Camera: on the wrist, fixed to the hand. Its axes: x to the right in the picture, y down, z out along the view.
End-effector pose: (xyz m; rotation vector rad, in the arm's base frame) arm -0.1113 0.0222 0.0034 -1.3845 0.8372 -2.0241
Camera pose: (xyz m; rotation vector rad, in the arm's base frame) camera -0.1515 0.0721 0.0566 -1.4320 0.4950 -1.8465
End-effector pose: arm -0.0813 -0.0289 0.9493 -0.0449 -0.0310 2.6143
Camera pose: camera -0.0494 0.0418 0.9189 0.3303 0.1960 2.6060
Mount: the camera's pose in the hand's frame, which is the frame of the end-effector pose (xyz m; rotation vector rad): 0.0088 -0.0762 -0.0325 0.2335 -0.2238 0.0137
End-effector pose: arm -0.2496 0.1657 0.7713 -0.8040 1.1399 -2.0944
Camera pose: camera -0.2965 0.2087 0.8251 -0.8876 0.7646 -2.0203
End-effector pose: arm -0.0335 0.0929 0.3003 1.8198 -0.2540 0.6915
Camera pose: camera 0.0002 0.1516 0.2517 2.1241 -0.3452 0.5438
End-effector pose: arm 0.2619 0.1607 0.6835 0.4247 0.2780 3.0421
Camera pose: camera 0.2469 0.2307 0.6410 0.7766 0.6202 2.9472
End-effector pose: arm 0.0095 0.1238 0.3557 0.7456 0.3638 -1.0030
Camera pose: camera -0.0498 0.1167 0.2976 0.8341 0.0474 -1.1154
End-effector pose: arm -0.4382 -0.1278 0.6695 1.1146 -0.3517 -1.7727
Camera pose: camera -0.4569 -0.0907 0.5973 1.0715 -0.7152 -1.8837
